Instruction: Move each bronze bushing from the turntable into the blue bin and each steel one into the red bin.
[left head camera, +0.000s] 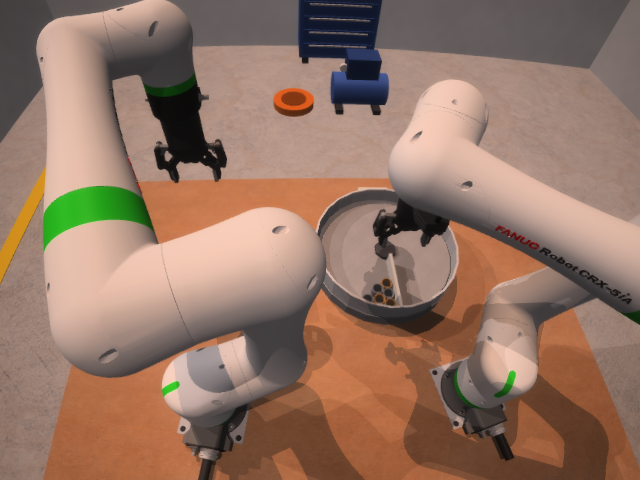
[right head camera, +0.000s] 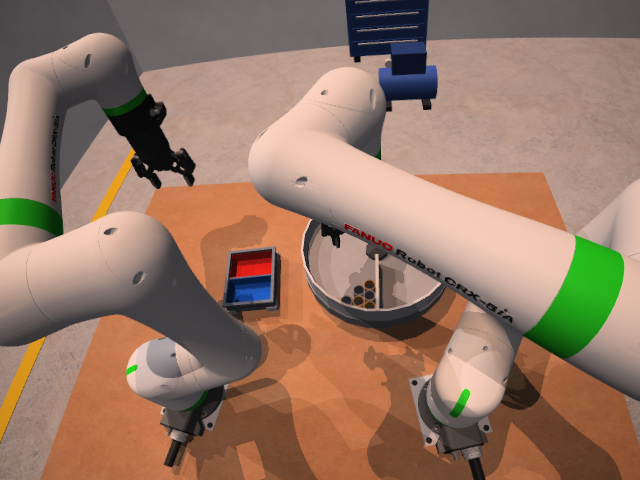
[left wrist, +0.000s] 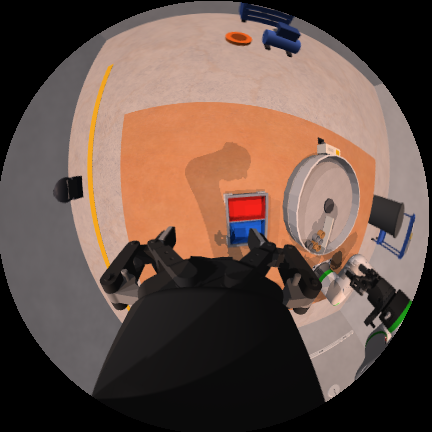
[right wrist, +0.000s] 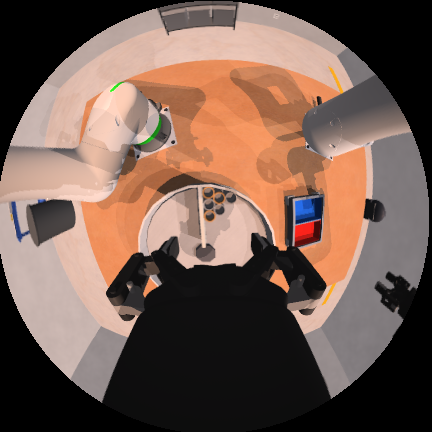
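Note:
Three bronze bushings (left head camera: 387, 282) (right head camera: 369, 284) (right wrist: 209, 215) and three steel bushings (left head camera: 377, 287) (right head camera: 358, 290) (right wrist: 230, 198) stand clustered beside the divider inside the round grey turntable (left head camera: 341, 299) (right head camera: 382, 318) (left wrist: 291, 200). The red bin (right head camera: 252, 265) (left wrist: 246, 207) (right wrist: 306, 234) and blue bin (right head camera: 262, 290) (left wrist: 237, 227) (right wrist: 303, 216) share one grey frame left of the turntable in the right head view; no bushing shows in them. My right gripper (left head camera: 403, 241) (right wrist: 214, 241) is open and empty above the turntable, partly hidden by its arm in the right head view. My left gripper (left head camera: 196, 179) (right head camera: 174, 186) (left wrist: 211, 234) is open and empty, high near the table's back left.
A pale divider bar (left head camera: 394, 279) (right head camera: 377, 281) (right wrist: 202, 220) runs from the turntable's hub (right wrist: 205, 251) to its wall. A small white box (left wrist: 328, 149) stands against the turntable. An orange ring (left head camera: 293, 101) and a blue compressor (left head camera: 359, 87) stand on the floor behind the table.

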